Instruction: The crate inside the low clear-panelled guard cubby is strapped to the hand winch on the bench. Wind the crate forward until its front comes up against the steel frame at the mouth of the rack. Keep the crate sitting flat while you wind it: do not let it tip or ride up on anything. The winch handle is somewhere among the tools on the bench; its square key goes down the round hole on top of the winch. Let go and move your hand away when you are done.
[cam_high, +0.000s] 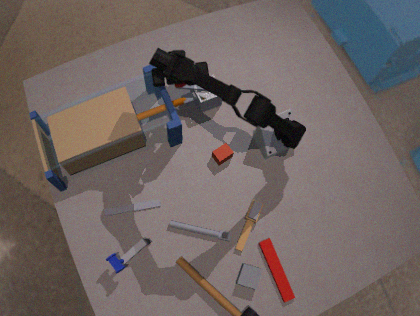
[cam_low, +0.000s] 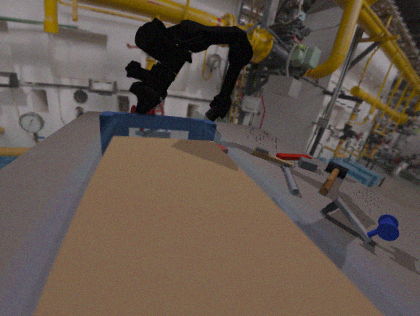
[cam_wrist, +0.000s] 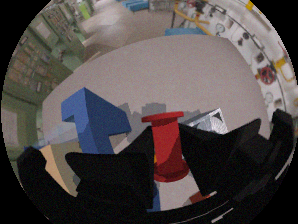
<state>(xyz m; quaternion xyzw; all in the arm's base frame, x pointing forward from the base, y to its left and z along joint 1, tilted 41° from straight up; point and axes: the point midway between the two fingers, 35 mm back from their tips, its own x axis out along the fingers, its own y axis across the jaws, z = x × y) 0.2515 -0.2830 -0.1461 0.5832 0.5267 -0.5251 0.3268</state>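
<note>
Right now my gripper tip is 3 cm to the right of the red-knobbed crank, 3 cm past it and 3 cm above it. From my gripper tip the other things lie so: blue steel frame: 8 cm ahead, 6 cm to the left, 3 cm below; then red knob: 2 cm to the left; then grey winch: 10 cm below, 10 cm behind, 6 cm to the left.
</note>
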